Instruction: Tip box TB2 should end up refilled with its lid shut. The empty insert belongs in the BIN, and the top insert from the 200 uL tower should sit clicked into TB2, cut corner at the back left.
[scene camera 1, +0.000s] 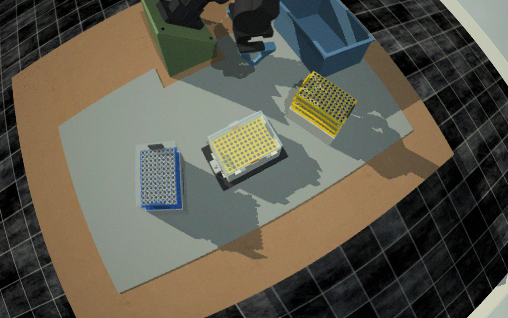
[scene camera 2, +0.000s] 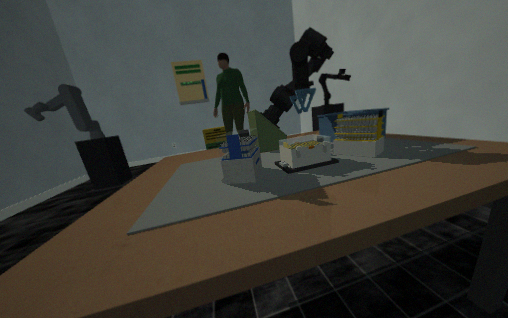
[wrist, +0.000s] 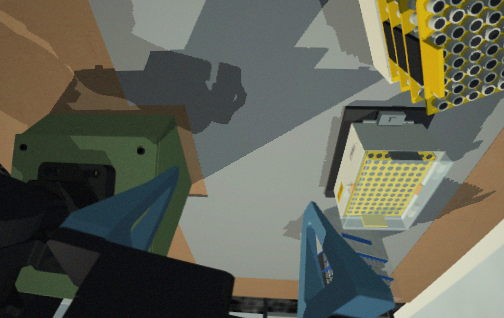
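Note:
Tip box TB2 (scene camera 1: 245, 145) (scene camera 2: 306, 152) (wrist: 392, 182) is white and holds a yellow insert whose holes look empty. A clear lid appears to lie over it. The tower of yellow inserts (scene camera 1: 327, 97) (scene camera 2: 357, 130) (wrist: 470, 50) stands on a whitish base, its top insert full of tips. The blue BIN (scene camera 1: 345, 60) (scene camera 2: 327, 121) stands behind that tower. My gripper (scene camera 1: 256, 54) (scene camera 2: 303, 100) (wrist: 244, 190) is open and empty, its blue fingers wide apart. It hangs high at the back, between the green mount and the BIN, apart from box and tower.
A tower of blue inserts (scene camera 1: 159, 177) (scene camera 2: 240, 155) (wrist: 367, 257) stands on the other side of TB2. TB2 rests on a black base plate (scene camera 1: 225, 185) (wrist: 339, 150). The green arm mount (scene camera 1: 185, 47) (scene camera 2: 265, 132) (wrist: 100, 130) stands at the back of the grey mat (scene camera 1: 110, 165).

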